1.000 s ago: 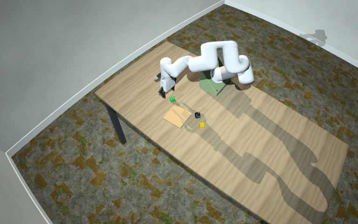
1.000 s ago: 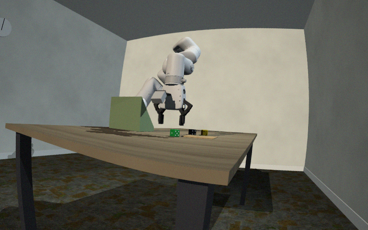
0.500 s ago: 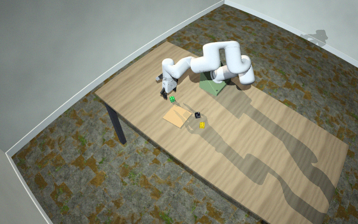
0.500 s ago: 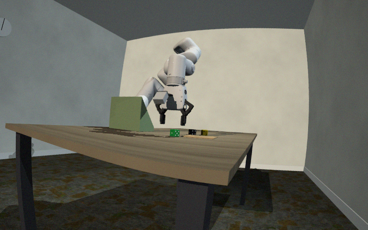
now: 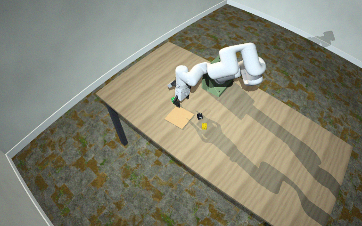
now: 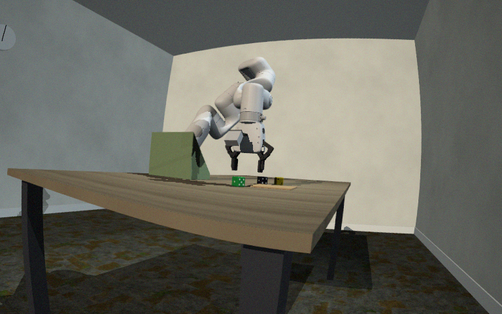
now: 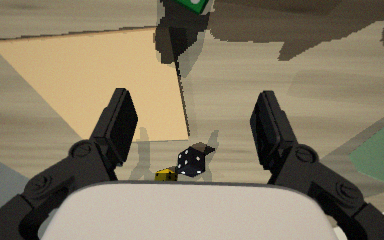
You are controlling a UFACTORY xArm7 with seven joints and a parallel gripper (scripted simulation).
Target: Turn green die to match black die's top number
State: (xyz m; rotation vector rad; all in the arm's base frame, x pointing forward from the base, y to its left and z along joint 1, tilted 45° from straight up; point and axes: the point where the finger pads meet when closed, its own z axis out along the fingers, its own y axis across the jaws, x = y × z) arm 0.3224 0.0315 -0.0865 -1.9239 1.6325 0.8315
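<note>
Right now my hand is 15 cm to the right of the black die, 4 cm above it and 1 cm past it. Round my hand: yellow die (22 cm to the left, 4 cm below, 2 cm ahead); then tan mat (8 cm ahead, 5 cm to the left, 5 cm below); then green die (7 cm to the right, 4 cm below, 1 cm ahead).
</note>
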